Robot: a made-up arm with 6 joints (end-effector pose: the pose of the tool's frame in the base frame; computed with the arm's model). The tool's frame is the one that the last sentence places.
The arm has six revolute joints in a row. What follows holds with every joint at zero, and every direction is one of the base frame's.
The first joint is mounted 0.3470 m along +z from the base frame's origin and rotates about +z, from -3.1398 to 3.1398 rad.
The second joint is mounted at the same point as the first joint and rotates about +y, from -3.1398 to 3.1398 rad.
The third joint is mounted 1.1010 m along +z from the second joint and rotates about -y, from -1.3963 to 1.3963 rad.
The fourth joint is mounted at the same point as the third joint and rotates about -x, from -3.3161 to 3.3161 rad.
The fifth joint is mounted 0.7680 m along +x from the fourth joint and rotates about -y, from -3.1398 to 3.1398 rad.
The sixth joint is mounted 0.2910 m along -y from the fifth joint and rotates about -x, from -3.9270 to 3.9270 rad.
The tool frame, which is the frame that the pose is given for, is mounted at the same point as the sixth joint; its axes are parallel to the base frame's.
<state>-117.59 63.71 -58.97 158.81 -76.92 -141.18</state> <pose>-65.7 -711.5 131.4 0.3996 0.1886 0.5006 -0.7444</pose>
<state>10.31 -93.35 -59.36 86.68 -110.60 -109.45</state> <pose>-611.6 -128.4 952.9 0.5650 0.3686 -0.2413 -0.6977</pose>
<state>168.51 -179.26 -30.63 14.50 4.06 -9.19</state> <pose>749.8 135.1 -416.3 0.0661 0.9637 -0.1166 0.2311</pose>
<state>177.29 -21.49 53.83 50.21 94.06 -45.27</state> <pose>433.3 165.9 2171.1 0.4050 -0.7970 0.3731 -0.2481</pose>
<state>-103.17 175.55 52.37 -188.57 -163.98 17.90</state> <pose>348.2 225.2 -1417.2 0.3909 0.4912 -0.7769 0.0486</pose>
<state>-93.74 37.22 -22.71 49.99 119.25 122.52</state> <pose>-267.8 -1228.8 670.8 0.1184 -0.9009 0.1043 -0.4044</pose>
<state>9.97 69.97 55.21 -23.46 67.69 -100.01</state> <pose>1767.4 39.6 416.4 0.4230 0.8001 -0.3147 0.2860</pose>
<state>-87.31 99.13 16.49 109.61 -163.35 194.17</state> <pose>166.0 -1451.1 -554.3 0.0429 -0.6023 -0.0687 -0.7942</pose>
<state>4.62 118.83 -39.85 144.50 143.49 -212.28</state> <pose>290.4 261.2 -620.6 0.8774 -0.0411 -0.4332 0.2022</pose>
